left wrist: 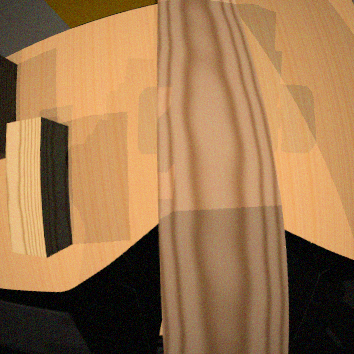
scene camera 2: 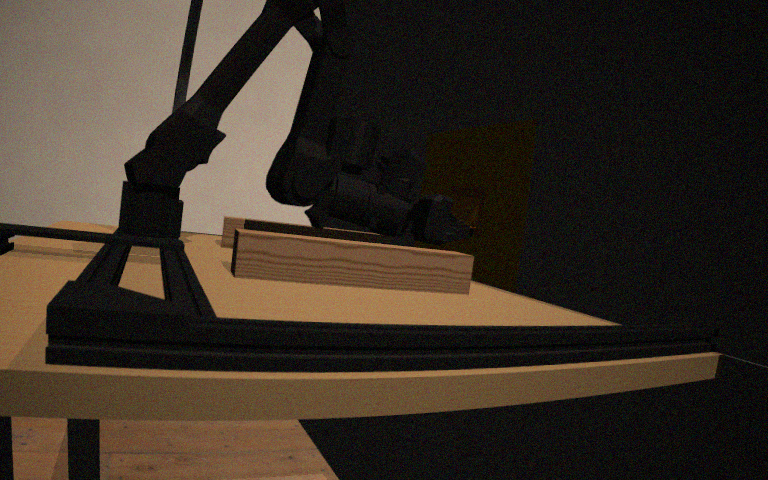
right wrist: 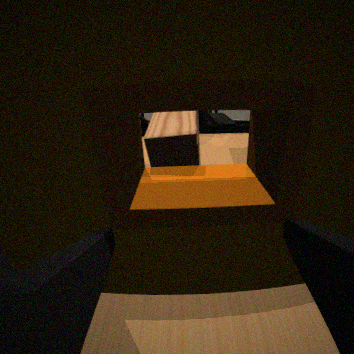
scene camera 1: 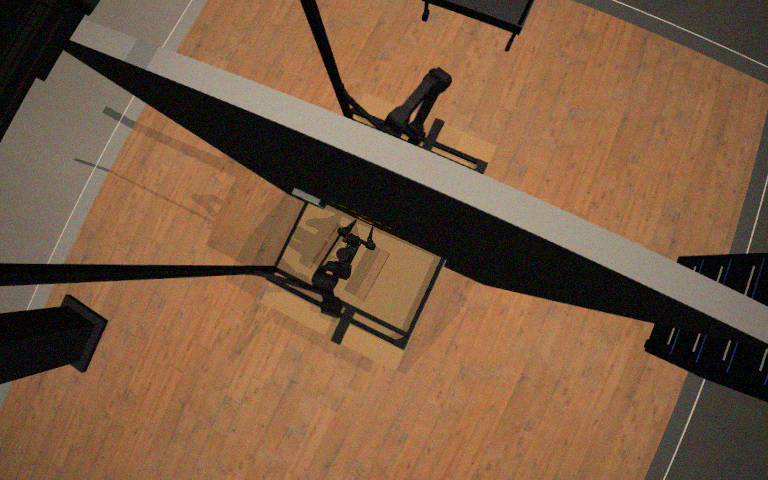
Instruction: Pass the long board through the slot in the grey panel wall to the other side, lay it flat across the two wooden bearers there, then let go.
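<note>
The long board (left wrist: 218, 140) runs up the middle of the left wrist view, and my left gripper is shut on it; its fingers are hidden under the board. Through the slot (right wrist: 225, 147) in the grey panel wall (scene camera 1: 430, 167) the right wrist view shows the board's dark end face (right wrist: 172, 151) at the left of the opening, on the far side. My right gripper (right wrist: 199, 232) (scene camera 1: 359, 234) (scene camera 2: 449, 224) is open and empty, low over the table and facing the slot. Two wooden bearers (scene camera 2: 349, 269) (scene camera 2: 232, 229) lie on its side of the wall.
A short wooden block (left wrist: 35, 186) stands on the left arm's table beside the board. The orange slot sill (right wrist: 200, 189) slopes toward my right gripper. Black table frame rails (scene camera 1: 425, 290) and black poles (scene camera 1: 325, 52) (scene camera 1: 201, 271) surround the tables.
</note>
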